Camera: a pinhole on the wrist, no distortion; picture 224 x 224 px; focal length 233.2 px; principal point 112.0 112.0 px. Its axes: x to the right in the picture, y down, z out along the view. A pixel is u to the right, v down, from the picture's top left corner.
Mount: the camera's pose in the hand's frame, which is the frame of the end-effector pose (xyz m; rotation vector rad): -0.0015 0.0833 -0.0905 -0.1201 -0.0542 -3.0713
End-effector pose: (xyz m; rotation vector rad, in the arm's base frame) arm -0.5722 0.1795 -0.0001 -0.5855 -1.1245 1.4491
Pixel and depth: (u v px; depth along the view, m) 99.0 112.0 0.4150
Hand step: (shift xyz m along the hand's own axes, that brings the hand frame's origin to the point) 0.0534 0.1005 0.3211
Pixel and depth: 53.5 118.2 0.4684
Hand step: 0.1522 0.0964 0.3673
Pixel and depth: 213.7 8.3 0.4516
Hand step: -0.1765 0.2876 0.3685
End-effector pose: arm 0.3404 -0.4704 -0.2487 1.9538 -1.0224 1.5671
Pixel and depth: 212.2 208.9 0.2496
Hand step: -0.0819 -0.0177 0.1701
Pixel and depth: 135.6 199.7 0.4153
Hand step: -0.0007 -0.0595 0.3317
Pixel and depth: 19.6 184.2 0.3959
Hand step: 0.1934 -0.0136 0.2955
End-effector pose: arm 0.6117 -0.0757 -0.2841 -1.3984 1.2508 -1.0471
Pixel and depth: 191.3 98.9 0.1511
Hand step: -0.0416 0.0941 0.0638
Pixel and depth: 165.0 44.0 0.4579
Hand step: -0.0790 0.2269 0.3696
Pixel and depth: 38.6 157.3 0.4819
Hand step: 0.1928 0.0182 0.3807
